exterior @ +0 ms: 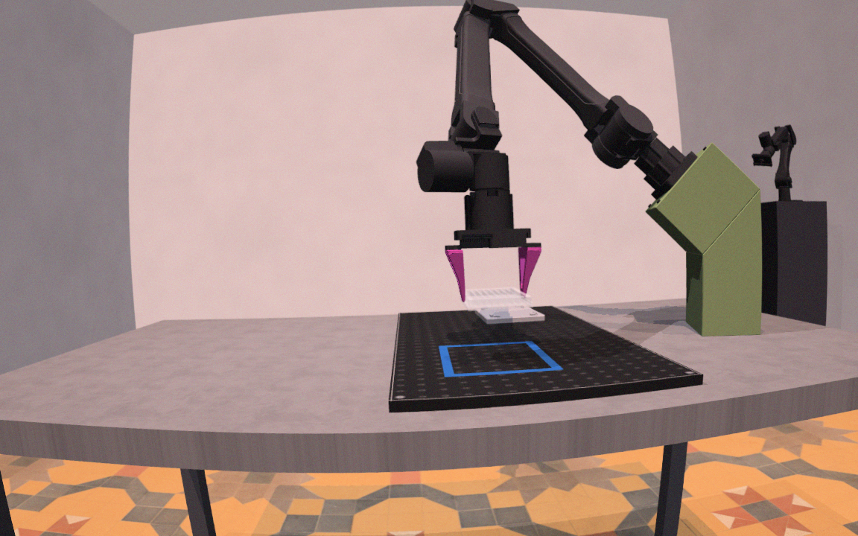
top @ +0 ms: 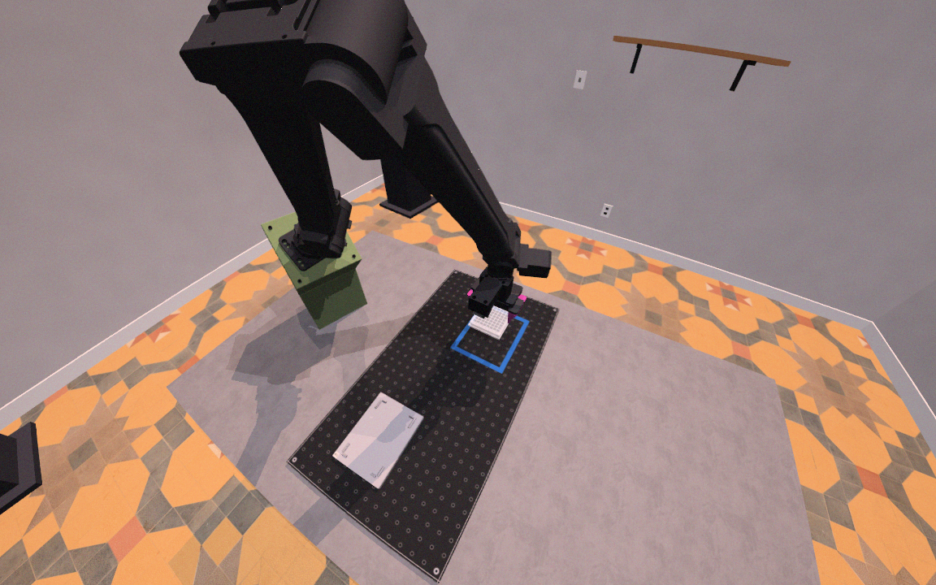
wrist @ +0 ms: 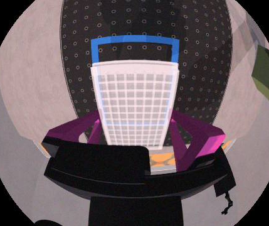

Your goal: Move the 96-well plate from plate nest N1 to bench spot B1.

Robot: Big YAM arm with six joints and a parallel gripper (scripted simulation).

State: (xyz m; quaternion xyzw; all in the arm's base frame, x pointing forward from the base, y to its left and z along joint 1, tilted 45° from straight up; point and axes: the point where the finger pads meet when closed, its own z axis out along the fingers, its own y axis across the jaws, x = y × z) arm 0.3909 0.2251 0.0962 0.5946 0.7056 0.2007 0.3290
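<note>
My hand is 1 cm above the white 96-well plate. Also, from my hand: grey plate nest N1: 5 cm behind, 38 cm to the right, 8 cm below.
</note>
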